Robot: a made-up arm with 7 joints.
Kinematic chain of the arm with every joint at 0, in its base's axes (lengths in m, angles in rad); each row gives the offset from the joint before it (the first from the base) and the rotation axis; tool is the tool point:
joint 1: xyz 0 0.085 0 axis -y
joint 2: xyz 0 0.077 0 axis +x
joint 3: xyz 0 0 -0.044 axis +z
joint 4: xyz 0 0 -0.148 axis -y
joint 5: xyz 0 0 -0.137 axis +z
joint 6: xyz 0 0 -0.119 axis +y
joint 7: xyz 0 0 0 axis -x
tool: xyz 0 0 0
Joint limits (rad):
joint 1: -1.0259..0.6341
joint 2: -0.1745..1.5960
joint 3: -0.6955..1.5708
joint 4: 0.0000..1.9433
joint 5: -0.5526..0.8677
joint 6: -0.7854..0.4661
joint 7: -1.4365..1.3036
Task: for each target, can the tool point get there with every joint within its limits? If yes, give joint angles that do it. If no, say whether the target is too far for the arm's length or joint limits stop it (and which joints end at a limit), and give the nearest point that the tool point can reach.
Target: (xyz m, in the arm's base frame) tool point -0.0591 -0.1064 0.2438
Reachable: no: joint limits stop it (at a limit: joint 1, joint 2, joint 3, joint 4) | nearest point 0.1894 -0.0056 0.0514 | short by 0.330 m
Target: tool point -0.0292 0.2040 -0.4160
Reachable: yes | joints -0.4910 0.0865 0.0525 0.7295 0.7553 -0.5755 0.5451
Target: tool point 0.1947 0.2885 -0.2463
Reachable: yes | joints -0.1775 0.1408 0.3877 1.4464 0.0362 0.0539 -0.8966
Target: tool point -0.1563 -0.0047 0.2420
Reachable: no: joint limits stop it (at a limit: joint 2, joint 4) | nearest point -0.1307 0.2548 0.2023 | short by 0.264 m
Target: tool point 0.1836 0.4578 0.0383
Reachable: yes | joints 0.2042 0.9759 0.7246 1.3630 0.2514 -0.5025 -0.5496
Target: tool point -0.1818 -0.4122 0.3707
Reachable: no: too far | nearest point 0.1894 -0.0056 0.0514 | short by 0.636 m
